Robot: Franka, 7 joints.
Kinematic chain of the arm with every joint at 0, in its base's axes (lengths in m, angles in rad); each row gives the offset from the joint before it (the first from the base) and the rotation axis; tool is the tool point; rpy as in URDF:
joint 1: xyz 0 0 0.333 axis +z
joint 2: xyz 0 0 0 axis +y
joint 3: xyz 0 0 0.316 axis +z
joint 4: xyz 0.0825 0 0 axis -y
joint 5: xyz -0.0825 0 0.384 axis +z
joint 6: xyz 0 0 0 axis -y
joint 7: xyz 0.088 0 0 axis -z
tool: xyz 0 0 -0.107 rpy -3.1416 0 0
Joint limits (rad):
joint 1: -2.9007..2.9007
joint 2: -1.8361..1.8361
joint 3: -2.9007..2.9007
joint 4: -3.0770..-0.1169
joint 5: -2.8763..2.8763
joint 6: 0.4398..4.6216
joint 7: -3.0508..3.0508
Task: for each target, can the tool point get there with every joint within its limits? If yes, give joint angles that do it. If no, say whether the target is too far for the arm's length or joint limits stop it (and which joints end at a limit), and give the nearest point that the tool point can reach.
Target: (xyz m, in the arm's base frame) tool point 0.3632 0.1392 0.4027
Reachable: yes | joints 1.0107 -0.0621 -0.6709 -2.8367 -0.0939 4.2995 -0.5776
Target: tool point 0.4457 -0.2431 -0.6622
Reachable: no: too far | nearest point 0.3701 -0.2018 -0.3425 | short by 0.331 m
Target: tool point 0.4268 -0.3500 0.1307
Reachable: yes | joints 0.3287 1.0420 -0.8991 -1.9876 -0.8027 2.0378 1.6972
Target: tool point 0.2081 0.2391 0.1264
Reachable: yes | joints -0.7789 -1.0751 1.8240 -2.7868 1.8848 1.5203 -1.4221
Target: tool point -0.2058 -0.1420 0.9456
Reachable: yes | joints 1.6590 -1.3408 0.3702 -1.8344 -1.6456 2.4324 1.2775
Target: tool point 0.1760 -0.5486 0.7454
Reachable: yes | joints -0.5520 0.2814 -0.8746 -1.6188 0.0416 3.9729 -1.9911
